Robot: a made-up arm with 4 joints. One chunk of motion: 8 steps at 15 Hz.
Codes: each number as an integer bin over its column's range. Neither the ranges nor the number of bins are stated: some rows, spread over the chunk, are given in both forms.
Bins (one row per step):
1: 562 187 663 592
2: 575 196 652 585
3: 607 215 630 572
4: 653 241 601 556
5: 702 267 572 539
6: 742 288 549 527
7: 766 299 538 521
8: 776 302 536 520
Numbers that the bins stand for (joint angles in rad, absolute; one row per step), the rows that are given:
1: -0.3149 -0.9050 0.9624 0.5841
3: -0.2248 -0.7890 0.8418 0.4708
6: 0.0455 -0.4865 0.5459 0.2158
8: 0.1136 -0.4285 0.4984 0.1761
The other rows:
2: -0.2888 -0.8677 0.9222 0.5444
4: -0.1327 -0.6813 0.7358 0.3801
5: -0.0346 -0.5735 0.6299 0.2838
7: 0.0935 -0.4409 0.5057 0.1818

